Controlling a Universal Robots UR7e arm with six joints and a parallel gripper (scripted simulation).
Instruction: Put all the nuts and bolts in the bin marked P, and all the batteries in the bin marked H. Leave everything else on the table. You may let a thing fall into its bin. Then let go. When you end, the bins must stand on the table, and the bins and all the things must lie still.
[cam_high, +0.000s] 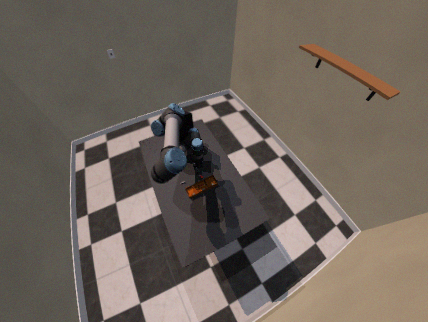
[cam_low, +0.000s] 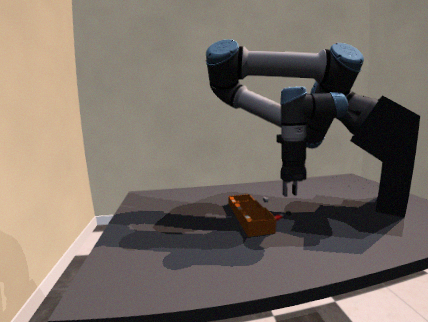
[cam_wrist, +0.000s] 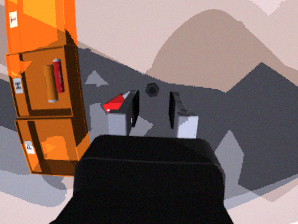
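Right now my hand is 80 mm above the dark nut. Also, from my hand: red battery (120 mm ahead, 80 mm below, 40 mm to the right); then orange battery (130 mm ahead, 70 mm below, 30 mm to the right); then orange three-compartment bin (130 mm ahead, 70 mm below, 40 mm to the right).
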